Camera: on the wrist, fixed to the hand. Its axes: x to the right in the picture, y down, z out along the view.
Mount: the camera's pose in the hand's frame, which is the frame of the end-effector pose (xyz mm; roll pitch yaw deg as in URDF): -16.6 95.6 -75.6 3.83 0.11 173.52
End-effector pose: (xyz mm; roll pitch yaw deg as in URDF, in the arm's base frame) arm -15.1 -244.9 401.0 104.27 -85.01 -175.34
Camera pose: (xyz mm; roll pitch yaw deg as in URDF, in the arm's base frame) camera 100.9 -285.3 394.1 -92.95 78.61 12.21
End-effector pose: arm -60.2 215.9 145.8 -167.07 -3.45 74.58
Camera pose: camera 40.7 167.6 197.0 171.36 4.77 -99.06
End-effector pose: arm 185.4 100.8 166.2 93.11 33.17 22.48
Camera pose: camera 196.0 181.3 258.6 -89.46 -39.65 -157.21
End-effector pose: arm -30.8 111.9 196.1 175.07 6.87 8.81
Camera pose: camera -23.6 23.2 281.0 -172.05 -7.49 -164.69
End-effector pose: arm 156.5 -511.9 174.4 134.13 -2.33 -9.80
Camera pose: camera 133.2 -520.4 294.9 -130.30 -2.40 174.63
